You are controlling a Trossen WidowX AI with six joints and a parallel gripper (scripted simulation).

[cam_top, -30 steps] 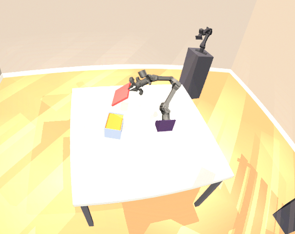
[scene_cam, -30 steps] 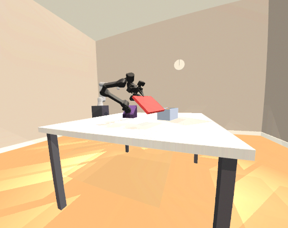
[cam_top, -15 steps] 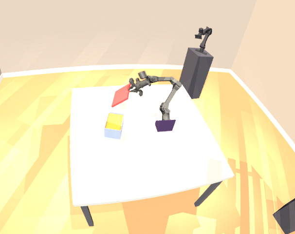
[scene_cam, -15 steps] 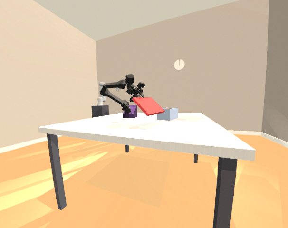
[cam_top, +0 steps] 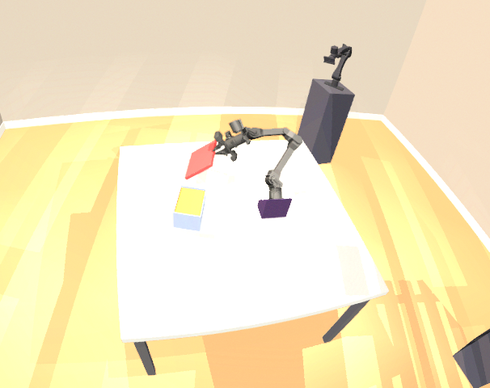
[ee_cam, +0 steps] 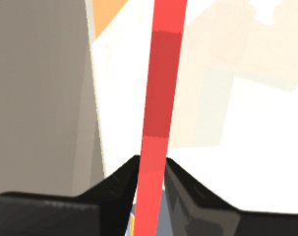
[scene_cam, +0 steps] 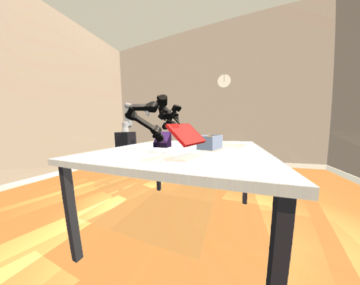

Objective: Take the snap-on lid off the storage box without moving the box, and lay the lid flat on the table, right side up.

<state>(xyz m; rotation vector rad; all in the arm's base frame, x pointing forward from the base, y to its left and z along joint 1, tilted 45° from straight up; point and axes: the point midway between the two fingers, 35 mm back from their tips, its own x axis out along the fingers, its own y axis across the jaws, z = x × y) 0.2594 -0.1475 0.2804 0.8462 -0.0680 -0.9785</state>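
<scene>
The red lid is 60 mm ahead of my gripper tip, 50 mm below it and 20 mm to the right of it. The rest, counted from my gripper tip: pale blue storage box: 260 mm to the left, 190 mm ahead, 130 mm below.
</scene>
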